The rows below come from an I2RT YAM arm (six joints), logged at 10 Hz.
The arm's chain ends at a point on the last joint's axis. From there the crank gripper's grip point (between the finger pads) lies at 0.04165 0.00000 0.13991 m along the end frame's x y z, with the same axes.
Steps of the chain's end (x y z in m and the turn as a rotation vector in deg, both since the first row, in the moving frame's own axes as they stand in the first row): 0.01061, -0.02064, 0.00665, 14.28, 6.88, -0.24; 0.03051, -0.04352, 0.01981, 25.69, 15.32, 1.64; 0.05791, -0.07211, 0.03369, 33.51, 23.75, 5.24; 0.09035, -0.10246, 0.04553, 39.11, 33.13, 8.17; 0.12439, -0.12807, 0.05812, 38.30, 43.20, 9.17; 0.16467, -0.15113, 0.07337, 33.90, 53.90, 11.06; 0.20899, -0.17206, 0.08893, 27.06, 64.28, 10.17
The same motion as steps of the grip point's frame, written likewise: 0.02683, -0.05465, -0.00363, 14.28, 6.88, -0.24; 0.06564, -0.09933, -0.00920, 25.69, 15.32, 1.64; 0.11098, -0.13614, -0.01546, 33.51, 23.75, 5.24; 0.16009, -0.16721, -0.02576, 39.11, 33.13, 8.17; 0.20803, -0.18327, -0.03115, 38.30, 43.20, 9.17; 0.26002, -0.18917, -0.03350, 33.90, 53.90, 11.06; 0.31077, -0.19505, -0.03656, 27.06, 64.28, 10.17
